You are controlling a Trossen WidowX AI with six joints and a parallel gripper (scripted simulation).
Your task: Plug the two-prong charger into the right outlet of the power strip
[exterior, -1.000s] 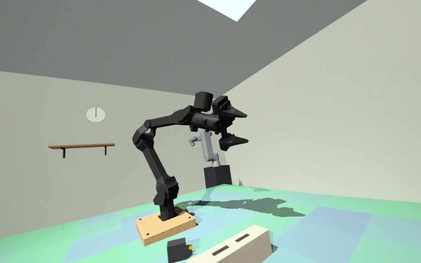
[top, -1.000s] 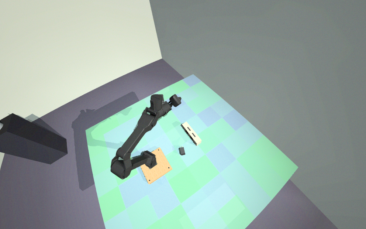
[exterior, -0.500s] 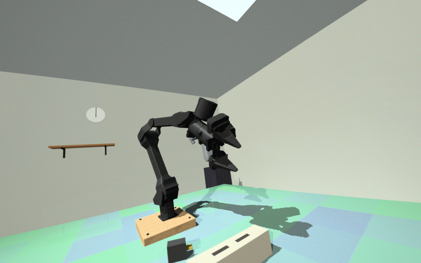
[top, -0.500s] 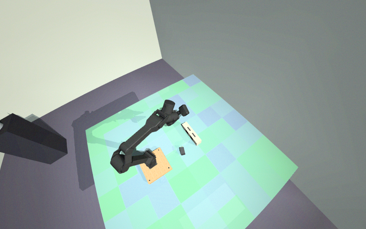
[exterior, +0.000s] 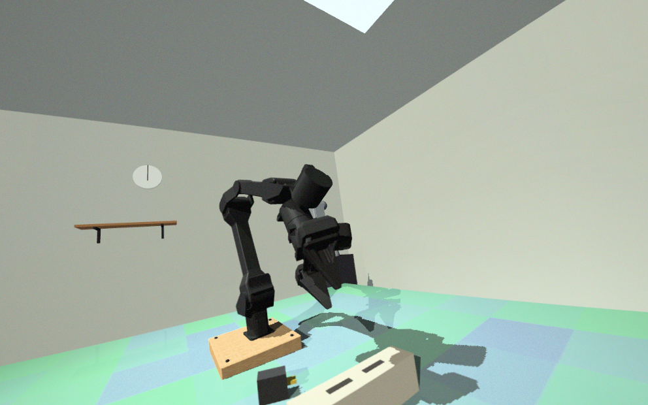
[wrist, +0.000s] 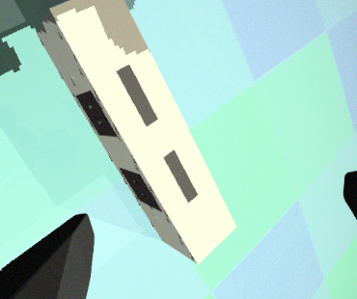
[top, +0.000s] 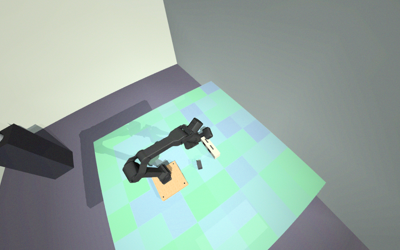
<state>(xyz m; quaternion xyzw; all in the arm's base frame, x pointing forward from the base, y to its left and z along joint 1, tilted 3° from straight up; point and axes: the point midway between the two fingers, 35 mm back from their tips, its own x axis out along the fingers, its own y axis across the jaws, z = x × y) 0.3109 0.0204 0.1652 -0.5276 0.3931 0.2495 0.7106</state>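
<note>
Now: gripper tip 100 mm past the grey charger, 60 mm to the left of it and 140 mm above it.
</note>
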